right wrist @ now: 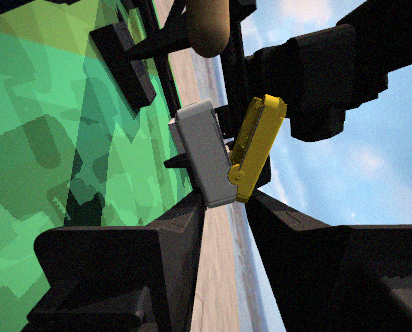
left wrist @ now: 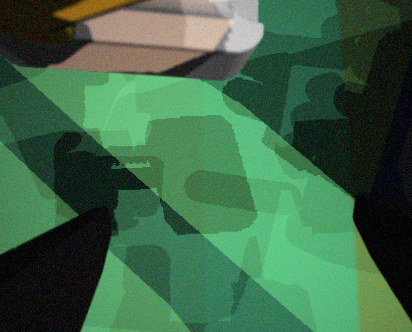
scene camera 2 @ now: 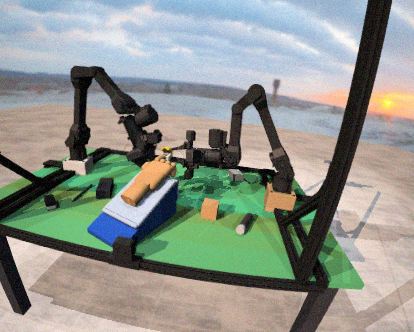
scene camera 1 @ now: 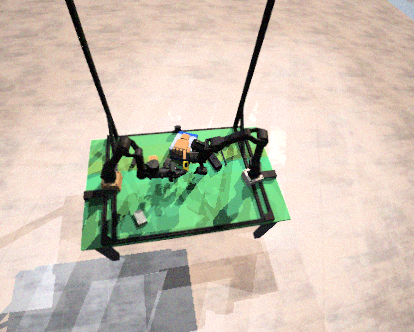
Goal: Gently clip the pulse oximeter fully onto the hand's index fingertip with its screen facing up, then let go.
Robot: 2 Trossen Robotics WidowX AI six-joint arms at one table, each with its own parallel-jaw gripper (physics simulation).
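Where they show: left gripper, fingertip midpoint: (right wrist: 147, 117) (left wrist: 232, 213) (scene camera 1: 192, 167); right gripper, fingertip midpoint: (right wrist: 223, 192) (scene camera 2: 168, 153) (scene camera 1: 186, 171); left arm's base, link origin: (scene camera 2: 78, 158) (scene camera 1: 253, 174); right arm's base, link origin: (scene camera 2: 281, 189) (scene camera 1: 110, 178).
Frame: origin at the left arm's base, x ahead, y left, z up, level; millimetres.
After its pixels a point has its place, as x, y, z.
Note:
The pulse oximeter (scene camera 1: 185, 165) @[411, -138, 111] (scene camera 2: 166, 150) @[406, -140, 103] (left wrist: 165, 31) @[393, -147, 89] has a yellow upper shell and a pale lower shell, spread in a V in the right wrist view (right wrist: 207, 155) @[423, -147, 82]. My right gripper (scene camera 1: 180, 170) @[413, -111, 84] (right wrist: 223, 192) @[413, -111, 84] is shut on its hinge end, holding it above the table. The tan hand (scene camera 1: 183, 144) @[367, -299, 92] (scene camera 2: 150, 177) @[370, -342, 78] lies on a sloped support. One fingertip (right wrist: 208, 42) shows beyond the oximeter's open end, apart from it; which finger is unclear. My left gripper (left wrist: 232, 213) @[357, -155, 31] is open and empty, close beside the oximeter; its fingers are hard to separate in the scene views.
The blue wedge (scene camera 2: 112, 231) @[283, -466, -31] with a white pad bears the hand. An orange block (scene camera 2: 210, 209) @[560, -349, -20] and a grey cylinder (scene camera 2: 244, 223) @[661, -405, -33] lie to its right. A black box (scene camera 2: 104, 188) @[192, -231, -25], a thin dark rod (scene camera 2: 82, 192) @[105, -223, -51] and a small black block (scene camera 2: 51, 202) @[50, -341, -31] lie left. A grey block (scene camera 1: 140, 218) @[737, 27, -29] lies apart.

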